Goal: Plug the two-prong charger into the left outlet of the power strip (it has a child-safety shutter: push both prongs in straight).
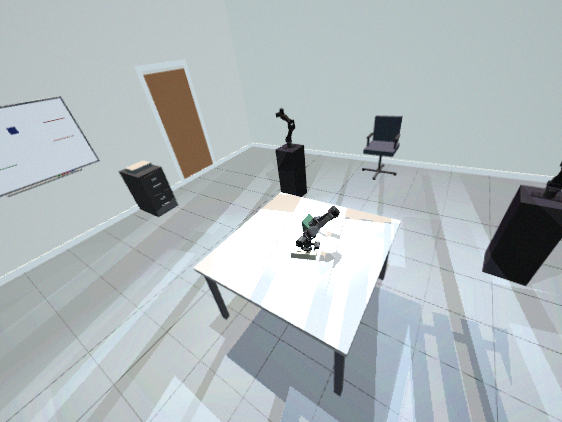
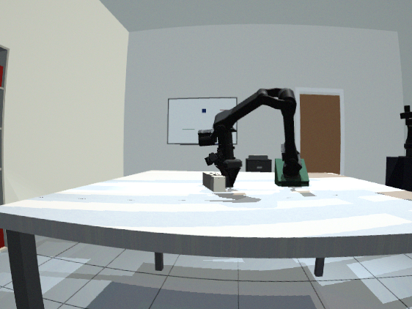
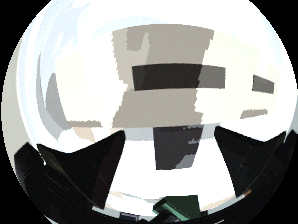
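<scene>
Right now my gripper tip is 20 mm short of the dark grey charger, 10 mm to the right of it and 10 mm below it.
</scene>
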